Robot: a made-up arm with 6 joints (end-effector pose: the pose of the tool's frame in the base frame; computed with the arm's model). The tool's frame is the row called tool. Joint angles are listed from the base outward.
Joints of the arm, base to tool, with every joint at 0 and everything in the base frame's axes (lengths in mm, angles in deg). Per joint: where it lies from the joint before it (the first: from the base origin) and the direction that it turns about. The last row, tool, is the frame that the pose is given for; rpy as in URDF.
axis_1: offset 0.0 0.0 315.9 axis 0 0 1
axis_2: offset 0.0 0.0 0.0 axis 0 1 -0.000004
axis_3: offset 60.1 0.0 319.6 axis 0 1 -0.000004
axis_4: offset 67.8 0.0 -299.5 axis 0 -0.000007 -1
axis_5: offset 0.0 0.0 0.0 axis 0 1 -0.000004
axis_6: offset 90.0 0.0 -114.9 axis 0 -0.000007 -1
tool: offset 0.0 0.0 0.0 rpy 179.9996 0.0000 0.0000
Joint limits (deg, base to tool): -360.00..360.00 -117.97..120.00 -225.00..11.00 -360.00..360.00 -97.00..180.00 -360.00..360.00
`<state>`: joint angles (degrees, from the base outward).
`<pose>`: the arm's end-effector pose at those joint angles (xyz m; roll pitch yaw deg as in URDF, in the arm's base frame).
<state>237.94 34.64 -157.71 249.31 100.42 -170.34</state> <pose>-0.3557 -0.3400 0.8402 -74.06 45.51 49.11</pose>
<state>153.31 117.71 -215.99 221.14 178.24 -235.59</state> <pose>-0.3481 0.2439 0.2778 -97.00 -6.53 -114.72</pose>
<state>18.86 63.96 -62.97 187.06 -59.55 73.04</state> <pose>0.2147 0.0921 0.1234 -120.55 -14.59 110.33</pose>
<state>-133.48 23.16 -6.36 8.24 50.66 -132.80</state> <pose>-0.0572 -0.0670 0.1525 -118.70 -36.57 -32.31</pose>
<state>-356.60 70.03 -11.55 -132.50 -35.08 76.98</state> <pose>0.0095 0.1037 0.2125 -96.19 26.01 65.48</pose>
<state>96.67 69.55 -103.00 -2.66 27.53 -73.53</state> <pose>-0.0760 0.6390 0.0537 173.93 -0.26 172.51</pose>
